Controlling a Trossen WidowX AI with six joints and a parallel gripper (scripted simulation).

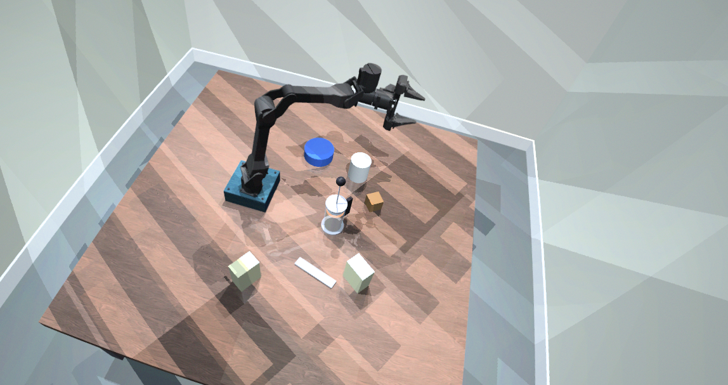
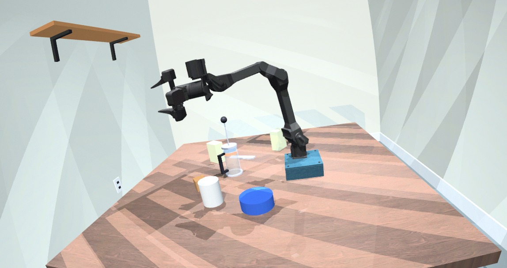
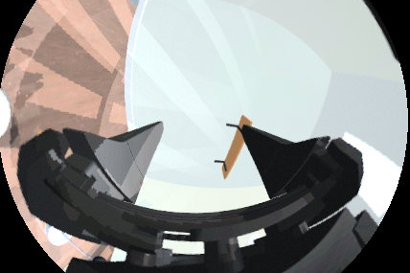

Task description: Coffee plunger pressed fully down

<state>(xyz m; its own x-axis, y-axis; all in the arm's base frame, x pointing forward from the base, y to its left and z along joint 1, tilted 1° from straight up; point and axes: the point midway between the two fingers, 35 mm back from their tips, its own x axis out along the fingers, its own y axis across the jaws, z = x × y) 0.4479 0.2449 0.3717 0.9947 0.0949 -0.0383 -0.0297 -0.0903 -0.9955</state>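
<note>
Now: gripper tip 160 mm past the glass coffee press, 240 mm to the left of it and 290 mm above it. Round my gripper tip: white cylinder (150 mm behind, 10 mm to the left, 380 mm below).
</note>
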